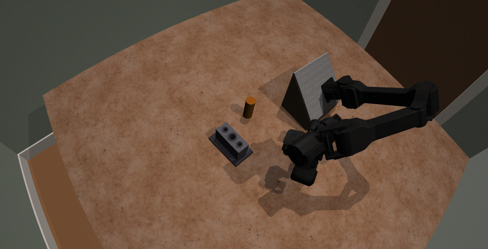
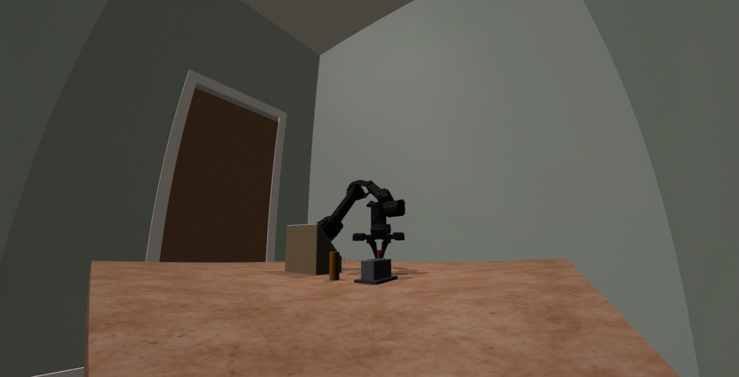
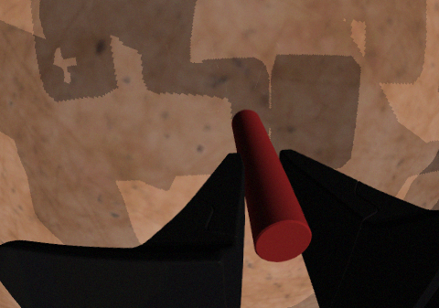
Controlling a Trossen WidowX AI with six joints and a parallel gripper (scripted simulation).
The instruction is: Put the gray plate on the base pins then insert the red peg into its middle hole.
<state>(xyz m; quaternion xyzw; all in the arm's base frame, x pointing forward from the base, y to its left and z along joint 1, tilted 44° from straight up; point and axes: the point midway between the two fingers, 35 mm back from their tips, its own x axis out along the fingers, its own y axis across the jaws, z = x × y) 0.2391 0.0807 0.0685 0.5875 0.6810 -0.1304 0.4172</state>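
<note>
Now: the gray plate 11 cm ahead of my gripper tip and 19 cm to the right of it. The rest, counted from my gripper tip: dark base: 11 cm ahead, 19 cm to the right, 3 cm below; orange cylinder: 1 cm behind, 24 cm to the right; red peg: right at my gripper tip.
</note>
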